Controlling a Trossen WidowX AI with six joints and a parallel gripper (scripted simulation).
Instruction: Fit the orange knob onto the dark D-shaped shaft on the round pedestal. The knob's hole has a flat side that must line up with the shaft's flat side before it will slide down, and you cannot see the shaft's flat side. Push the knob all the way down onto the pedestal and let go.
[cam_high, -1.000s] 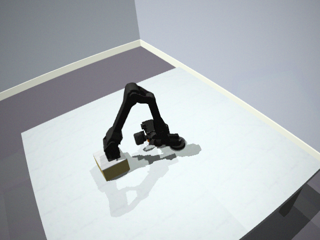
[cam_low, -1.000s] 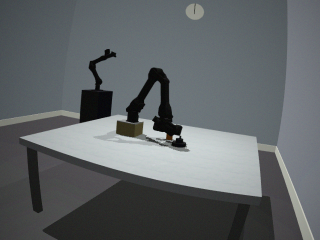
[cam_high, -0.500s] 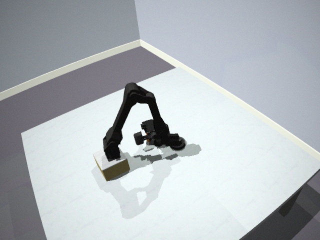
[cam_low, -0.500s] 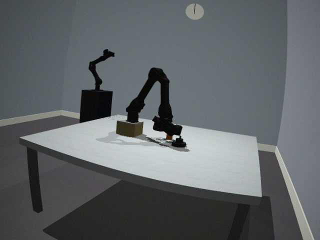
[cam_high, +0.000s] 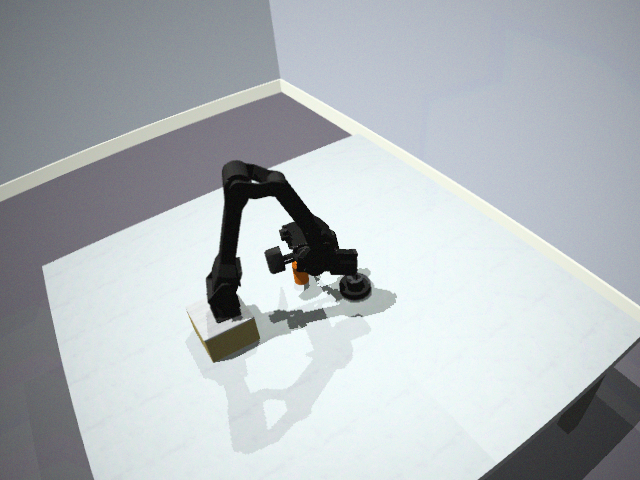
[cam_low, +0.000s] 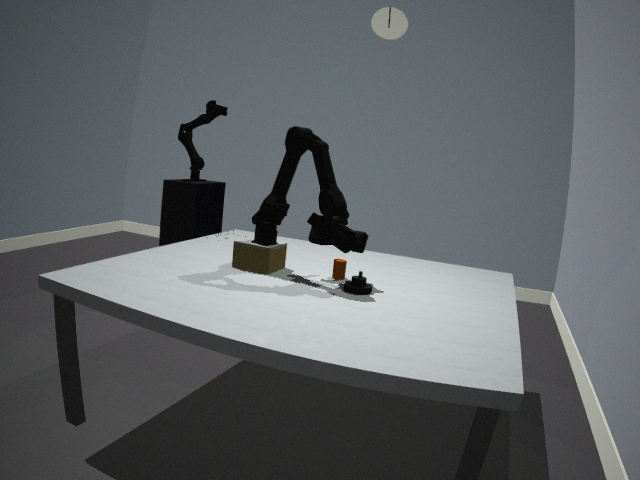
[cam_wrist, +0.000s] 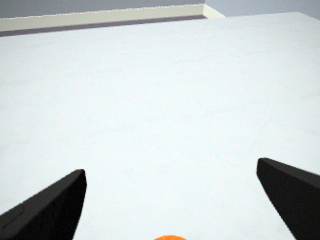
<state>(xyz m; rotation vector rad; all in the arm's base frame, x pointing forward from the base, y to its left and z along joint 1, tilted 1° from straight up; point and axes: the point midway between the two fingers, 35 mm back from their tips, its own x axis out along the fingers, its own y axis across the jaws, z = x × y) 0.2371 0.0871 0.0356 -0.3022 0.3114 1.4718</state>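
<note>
My gripper tip is 7 cm above the orange knob, 3 cm to the left of it and 1 cm past it. Round my gripper tip: dark round pedestal: 14 cm to the right, 10 cm ahead, 7 cm below.
</note>
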